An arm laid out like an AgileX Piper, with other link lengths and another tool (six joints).
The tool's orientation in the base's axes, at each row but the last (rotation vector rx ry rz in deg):
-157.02, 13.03, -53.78
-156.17, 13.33, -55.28
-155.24, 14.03, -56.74
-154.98, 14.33, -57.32
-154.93, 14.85, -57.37
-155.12, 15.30, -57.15
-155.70, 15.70, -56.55
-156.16, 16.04, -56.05
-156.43, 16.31, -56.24
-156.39, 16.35, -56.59
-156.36, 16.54, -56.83
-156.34, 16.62, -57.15
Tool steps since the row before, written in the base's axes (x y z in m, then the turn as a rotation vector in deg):
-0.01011, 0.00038, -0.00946, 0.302, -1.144, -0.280
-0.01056, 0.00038, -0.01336, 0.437, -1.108, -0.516
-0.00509, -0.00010, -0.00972, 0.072, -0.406, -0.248
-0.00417, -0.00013, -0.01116, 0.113, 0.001, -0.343
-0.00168, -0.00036, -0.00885, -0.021, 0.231, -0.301
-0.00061, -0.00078, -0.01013, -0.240, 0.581, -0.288
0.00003, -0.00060, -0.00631, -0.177, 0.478, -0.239
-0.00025, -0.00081, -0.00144, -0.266, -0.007, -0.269
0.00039, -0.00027, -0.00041, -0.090, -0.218, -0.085
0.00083, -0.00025, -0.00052, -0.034, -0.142, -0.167
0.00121, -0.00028, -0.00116, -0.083, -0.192, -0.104
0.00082, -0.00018, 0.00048, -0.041, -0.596, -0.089
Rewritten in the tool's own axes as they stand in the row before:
-0.01350, 0.00290, 0.00106, 0.326, 1.153, 0.207
-0.01618, 0.00406, 0.00342, 0.281, 1.175, 0.476
-0.00975, 0.00324, 0.00385, 0.000, 0.454, 0.161
-0.00996, 0.00364, 0.00543, -0.126, 0.089, 0.326
-0.00661, 0.00304, 0.00533, -0.258, -0.132, 0.246
-0.00645, 0.00372, 0.00694, -0.503, -0.450, 0.150
-0.00364, 0.00236, 0.00462, -0.400, -0.372, 0.138
-0.00085, 0.00120, 0.00080, -0.361, 0.109, 0.029
0.00012, 0.00033, 0.00052, -0.063, 0.241, -0.026
0.00038, 0.00029, 0.00089, -0.090, 0.185, 0.083
0.00028, 0.00046, 0.00161, -0.076, 0.221, -0.003
0.00095, -0.00005, 0.00015, 0.069, 0.598, -0.043

